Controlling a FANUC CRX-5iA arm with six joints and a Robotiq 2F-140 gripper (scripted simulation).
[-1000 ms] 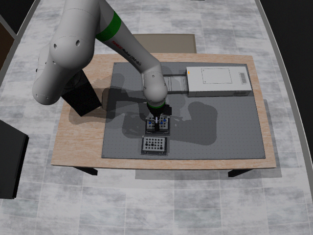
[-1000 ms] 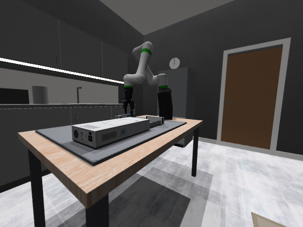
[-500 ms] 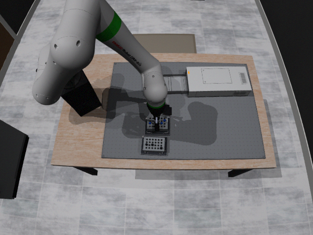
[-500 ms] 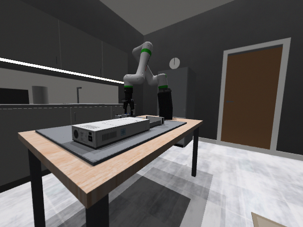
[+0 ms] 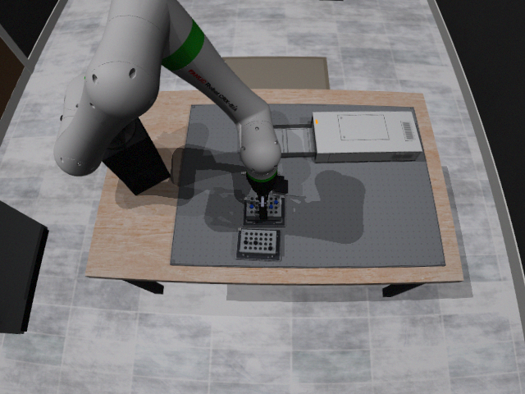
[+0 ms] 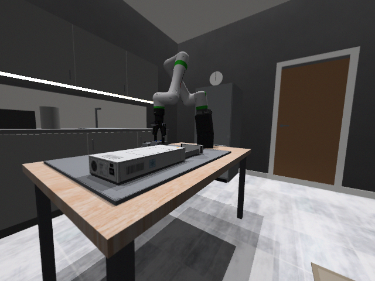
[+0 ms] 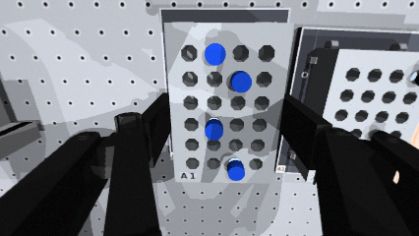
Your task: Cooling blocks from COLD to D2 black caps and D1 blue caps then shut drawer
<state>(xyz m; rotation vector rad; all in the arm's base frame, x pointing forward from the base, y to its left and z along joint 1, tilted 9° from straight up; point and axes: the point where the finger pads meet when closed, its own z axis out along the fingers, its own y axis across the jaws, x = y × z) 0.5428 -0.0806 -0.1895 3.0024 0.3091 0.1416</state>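
My hand is 8 cm above the deck slot D1. Round my hand: cooling block: 13 cm to the right, 5 cm below, 1 cm ahead; black-capped tube: 14 cm to the right, 5 cm below; deck slot D2: 13 cm to the right, 8 cm below, 1 cm ahead.
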